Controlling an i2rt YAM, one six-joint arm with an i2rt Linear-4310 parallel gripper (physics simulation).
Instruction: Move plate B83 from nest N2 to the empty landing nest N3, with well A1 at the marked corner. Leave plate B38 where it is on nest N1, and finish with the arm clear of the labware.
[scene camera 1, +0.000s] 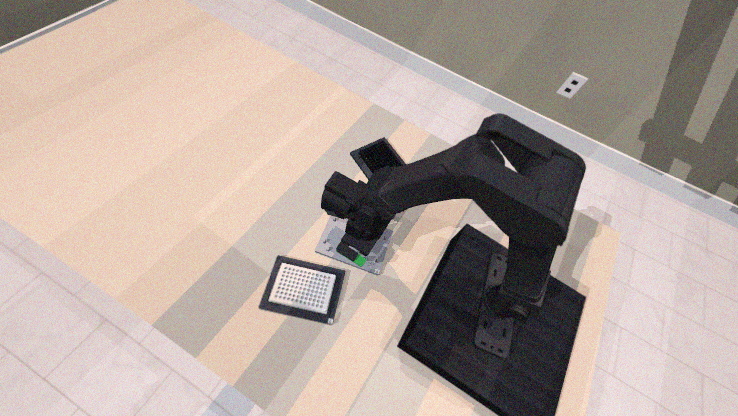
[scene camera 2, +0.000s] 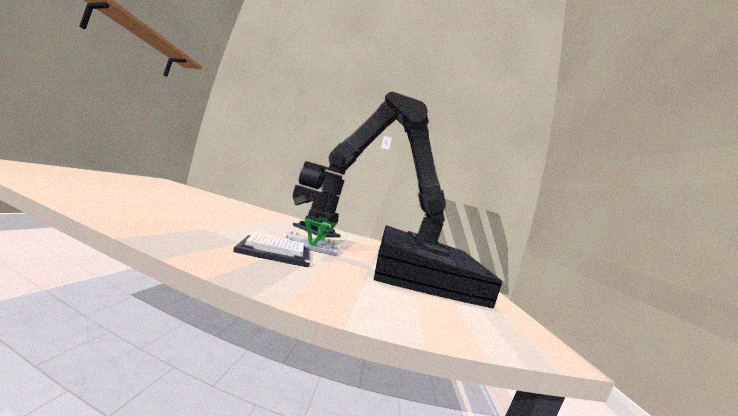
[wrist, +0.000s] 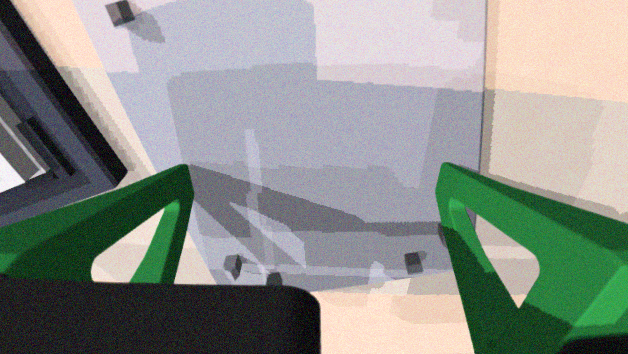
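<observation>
A white many-welled plate lies flat in a dark nest. Beside it is a silver-grey nest with small corner pegs and no plate on the part that shows. My gripper is open, empty and low over the silver nest, its green fingers wide apart. A dark tray-like item lies at the back, partly behind the arm; I cannot tell whether it holds a dark plate. Nest and plate names are not readable.
The arm's black base block stands on the wooden table, to the right of the nests. The arm reaches over the table from there. The near table edge runs in front of the white plate's nest in the second scene view.
</observation>
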